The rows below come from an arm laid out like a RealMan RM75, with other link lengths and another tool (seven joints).
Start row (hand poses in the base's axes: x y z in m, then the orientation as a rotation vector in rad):
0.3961 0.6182 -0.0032 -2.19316 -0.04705 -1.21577
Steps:
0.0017 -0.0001 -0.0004 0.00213 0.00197 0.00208
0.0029 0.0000 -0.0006 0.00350 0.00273 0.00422
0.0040 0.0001 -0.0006 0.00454 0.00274 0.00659
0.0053 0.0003 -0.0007 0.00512 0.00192 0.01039
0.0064 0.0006 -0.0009 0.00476 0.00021 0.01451
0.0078 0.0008 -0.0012 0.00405 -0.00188 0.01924
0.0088 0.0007 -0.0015 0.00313 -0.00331 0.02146
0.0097 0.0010 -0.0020 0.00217 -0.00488 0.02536
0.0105 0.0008 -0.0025 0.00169 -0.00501 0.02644
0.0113 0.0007 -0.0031 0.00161 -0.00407 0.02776
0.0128 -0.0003 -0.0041 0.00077 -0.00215 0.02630
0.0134 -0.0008 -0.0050 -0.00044 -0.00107 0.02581
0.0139 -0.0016 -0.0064 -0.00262 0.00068 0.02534
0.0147 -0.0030 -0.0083 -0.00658 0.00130 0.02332
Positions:
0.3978 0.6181 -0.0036 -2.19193 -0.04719 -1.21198
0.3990 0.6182 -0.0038 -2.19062 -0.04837 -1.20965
0.4001 0.6183 -0.0038 -2.18908 -0.05030 -1.20811
0.4014 0.6185 -0.0039 -2.18704 -0.05442 -1.20679
0.4025 0.6188 -0.0041 -2.18519 -0.05982 -1.20649
0.4039 0.6190 -0.0044 -2.18323 -0.06626 -1.20633
0.4049 0.6189 -0.0047 -2.18255 -0.06982 -1.20689
0.4058 0.6192 -0.0052 -2.18133 -0.07529 -1.20667
0.4066 0.6190 -0.0057 -2.18136 -0.07682 -1.20632
0.4074 0.6189 -0.0063 -2.18162 -0.07791 -1.20458
0.4089 0.6179 -0.0073 -2.18390 -0.07606 -1.20347
0.4095 0.6174 -0.0082 -2.18572 -0.07584 -1.20282
0.4100 0.6166 -0.0096 -2.18876 -0.07597 -1.20164
0.4108 0.6152 -0.0115 -2.19310 -0.07598 -1.20295

